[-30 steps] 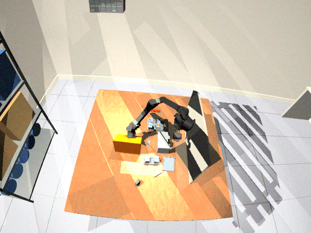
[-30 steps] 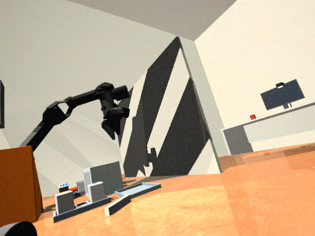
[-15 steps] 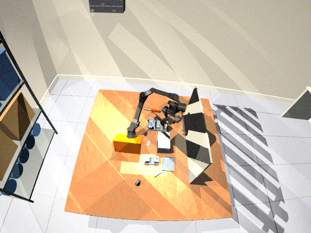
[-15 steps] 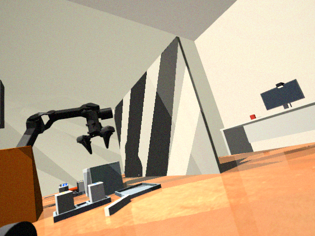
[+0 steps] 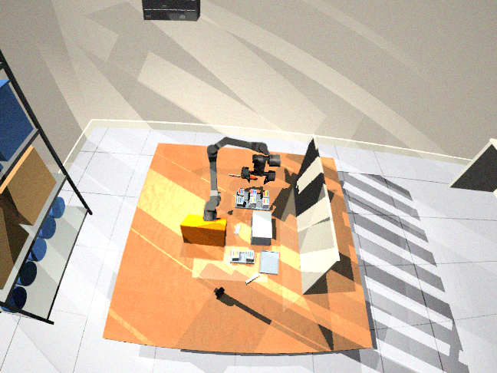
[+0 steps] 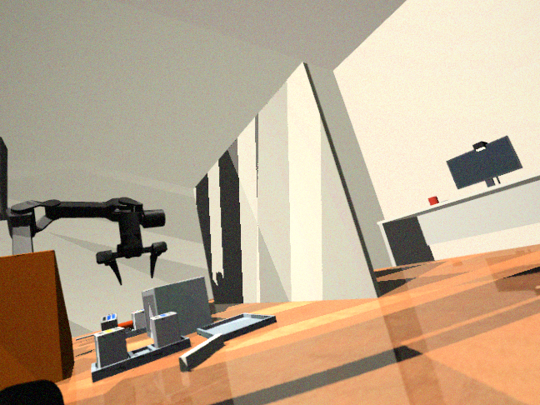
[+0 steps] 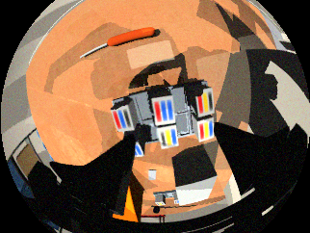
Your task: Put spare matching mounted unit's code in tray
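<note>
My gripper tip is 9 cm above the spare module and 1 cm past it. The rest, counted from my gripper tip: tall panel (28 cm to the right, 23 cm ahead, 9 cm above); then grey mounted unit (24 cm to the right, 8 cm below); then rack (39 cm to the right, 13 cm below, 11 cm behind).
</note>
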